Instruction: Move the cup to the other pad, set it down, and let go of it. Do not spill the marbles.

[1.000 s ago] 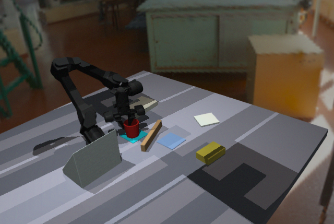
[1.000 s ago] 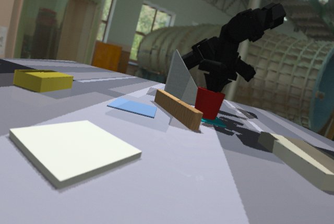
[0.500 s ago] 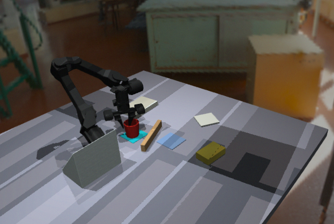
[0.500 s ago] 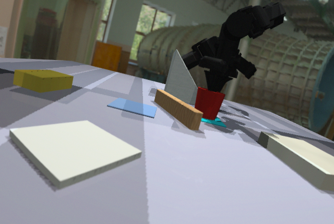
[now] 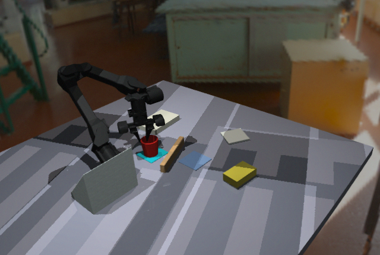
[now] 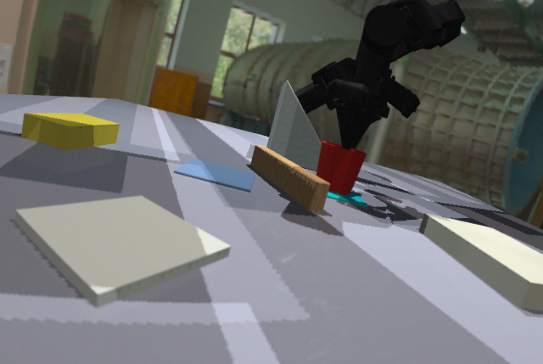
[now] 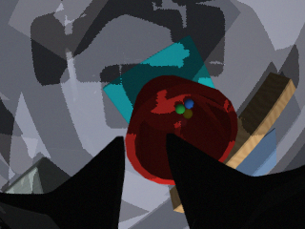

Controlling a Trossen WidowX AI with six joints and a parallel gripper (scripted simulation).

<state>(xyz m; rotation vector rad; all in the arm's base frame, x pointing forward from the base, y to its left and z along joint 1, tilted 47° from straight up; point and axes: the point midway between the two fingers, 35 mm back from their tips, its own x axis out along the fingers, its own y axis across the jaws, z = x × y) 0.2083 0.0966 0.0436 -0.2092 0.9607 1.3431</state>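
The red cup is 2 cm ahead of my gripper tip, 1 cm to the right of it and 3 cm below it. From my gripper tip the other things lie so: bright cyan pad (3 cm ahead, 1 cm to the right, 8 cm below); then wooden bar (7 cm ahead, 10 cm to the right, 6 cm below); then dull blue pad (11 cm ahead, 18 cm to the right, 8 cm below).
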